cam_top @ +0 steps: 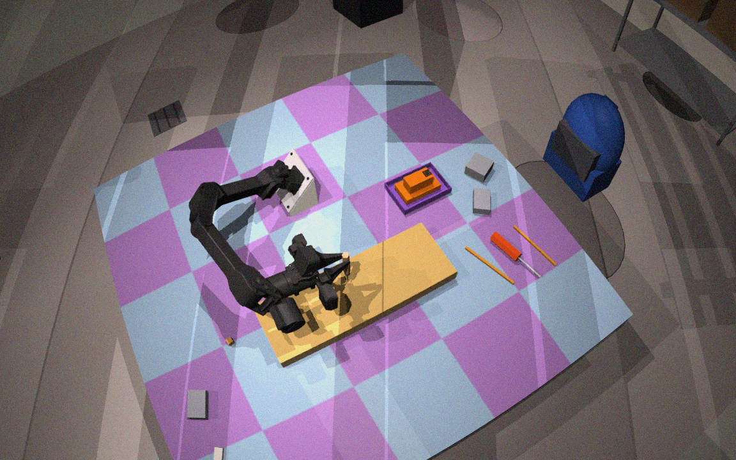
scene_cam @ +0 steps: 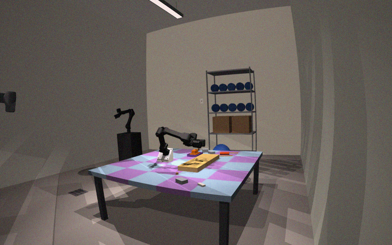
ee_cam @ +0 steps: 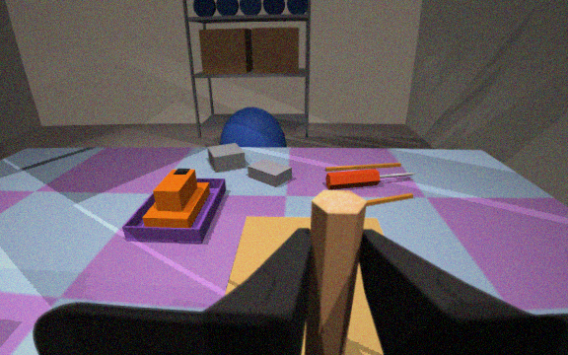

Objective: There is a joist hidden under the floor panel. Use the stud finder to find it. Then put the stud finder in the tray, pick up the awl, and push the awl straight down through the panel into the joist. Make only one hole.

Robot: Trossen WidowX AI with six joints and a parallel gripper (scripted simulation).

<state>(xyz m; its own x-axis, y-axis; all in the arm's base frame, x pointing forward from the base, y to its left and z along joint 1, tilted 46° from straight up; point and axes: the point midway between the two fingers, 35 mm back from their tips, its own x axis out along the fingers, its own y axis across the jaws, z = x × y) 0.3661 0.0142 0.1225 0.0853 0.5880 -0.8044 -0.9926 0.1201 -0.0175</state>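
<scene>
Now: gripper tip 10 mm to the left of the awl and 60 mm above it. From my gripper tip the other things lie so: purple tray 170 mm behind, 350 mm to the left, 190 mm below; small orange cube 60 mm behind, 350 mm to the right, 190 mm below; orange stud finder 170 mm behind, 370 mm to the left, 150 mm below.
</scene>
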